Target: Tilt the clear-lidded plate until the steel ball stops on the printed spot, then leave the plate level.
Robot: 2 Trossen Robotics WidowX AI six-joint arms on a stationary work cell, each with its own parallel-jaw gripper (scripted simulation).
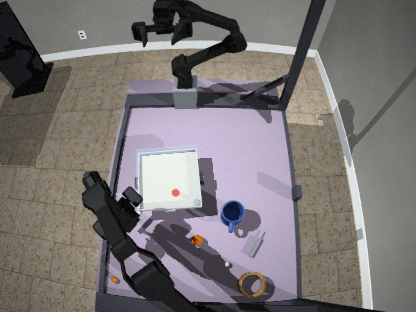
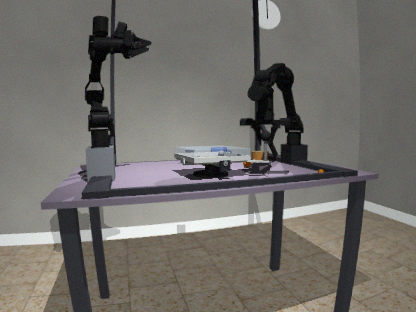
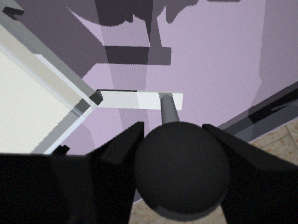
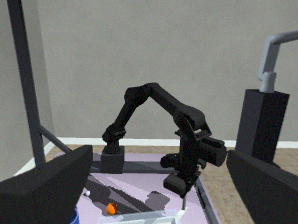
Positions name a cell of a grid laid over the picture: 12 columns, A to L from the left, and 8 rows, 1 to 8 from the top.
Scene:
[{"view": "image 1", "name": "my left gripper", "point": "D6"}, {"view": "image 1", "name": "my right gripper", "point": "E2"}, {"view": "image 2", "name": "my right gripper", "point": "E2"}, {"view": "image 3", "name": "my left gripper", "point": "G5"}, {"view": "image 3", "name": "clear-lidded plate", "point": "H6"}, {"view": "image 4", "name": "my left gripper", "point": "H7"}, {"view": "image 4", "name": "my right gripper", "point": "G6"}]

